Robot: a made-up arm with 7 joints. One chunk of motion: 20 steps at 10 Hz.
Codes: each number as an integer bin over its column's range. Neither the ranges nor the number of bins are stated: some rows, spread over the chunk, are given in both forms.
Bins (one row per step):
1: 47 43 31 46 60 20
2: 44 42 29 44 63 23
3: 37 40 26 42 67 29
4: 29 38 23 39 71 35
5: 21 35 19 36 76 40
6: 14 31 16 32 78 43
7: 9 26 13 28 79 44
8: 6 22 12 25 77 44
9: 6 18 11 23 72 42
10: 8 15 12 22 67 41
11: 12 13 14 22 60 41
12: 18 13 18 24 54 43
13: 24 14 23 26 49 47
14: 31 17 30 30 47 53
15: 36 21 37 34 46 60
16: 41 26 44 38 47 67
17: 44 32 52 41 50 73
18: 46 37 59 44 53 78
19: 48 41 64 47 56 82
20: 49 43 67 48 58 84
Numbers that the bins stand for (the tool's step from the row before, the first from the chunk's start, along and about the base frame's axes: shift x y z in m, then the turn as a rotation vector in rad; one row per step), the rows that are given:
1: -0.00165 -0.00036 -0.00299 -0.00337 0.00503 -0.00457
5: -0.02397 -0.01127 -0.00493 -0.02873 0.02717 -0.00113
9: -0.03685 -0.03445 -0.00622 -0.06169 0.02164 -0.00079
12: -0.02655 -0.04127 -0.00509 -0.05915 -0.00327 -0.00062
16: -0.00680 -0.02355 -0.00089 -0.02366 -0.01296 0.00351
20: 0.00007 -0.00036 0.00283 0.00170 0.00226 0.00642
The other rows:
2: -0.00422 -0.00173 -0.00331 -0.00844 0.00918 -0.00405
3: -0.01023 -0.00445 -0.00380 -0.01352 0.01472 -0.00302
4: -0.01710 -0.00718 -0.00428 -0.02112 0.02025 -0.00199
6: -0.02998 -0.01673 -0.00541 -0.03887 0.02994 -0.00062
7: -0.03427 -0.02355 -0.00590 -0.04901 0.03132 -0.00044
8: -0.03685 -0.02900 -0.00606 -0.05662 0.02856 -0.00044
10: -0.03513 -0.03855 -0.00606 -0.06422 0.01472 -0.00096
11: -0.03170 -0.04127 -0.00574 -0.06422 0.00503 -0.00096
13: -0.02139 -0.03991 -0.00428 -0.05408 -0.01019 0.00007
14: -0.01538 -0.03582 -0.00315 -0.04394 -0.01296 0.00110
15: -0.01109 -0.03036 -0.00202 -0.03380 -0.01434 0.00230
17: -0.00422 -0.01536 0.00040 -0.01605 -0.00881 0.00454
18: -0.00251 -0.00855 0.00154 -0.00844 -0.00466 0.00539
19: -0.00079 -0.00309 0.00234 -0.00084 -0.00051 0.00608

